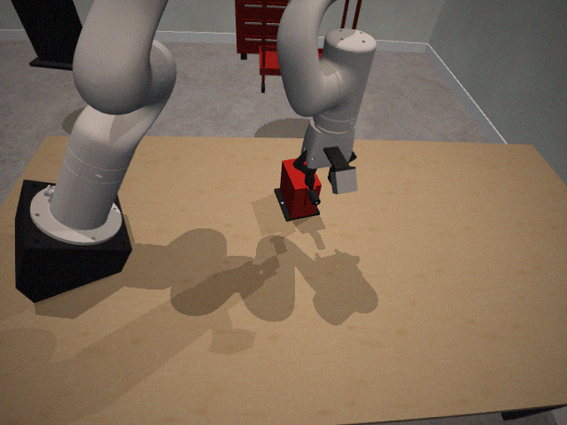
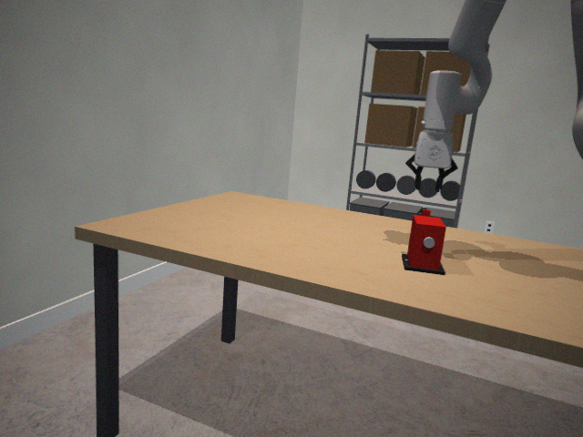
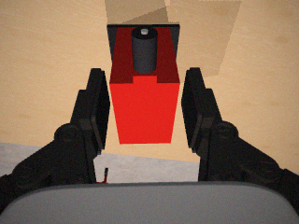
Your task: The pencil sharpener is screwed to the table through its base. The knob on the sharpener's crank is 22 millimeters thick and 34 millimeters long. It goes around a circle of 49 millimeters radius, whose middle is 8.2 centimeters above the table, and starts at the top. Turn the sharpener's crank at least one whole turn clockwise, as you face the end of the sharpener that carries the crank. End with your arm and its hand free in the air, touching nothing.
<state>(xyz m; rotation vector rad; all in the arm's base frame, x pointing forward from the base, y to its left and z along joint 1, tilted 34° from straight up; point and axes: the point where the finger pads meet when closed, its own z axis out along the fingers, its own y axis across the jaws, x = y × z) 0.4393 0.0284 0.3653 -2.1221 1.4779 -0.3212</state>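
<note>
The dark crank knob is 80 mm below my hand, 10 mm to the left of it and 10 mm behind it.
</note>
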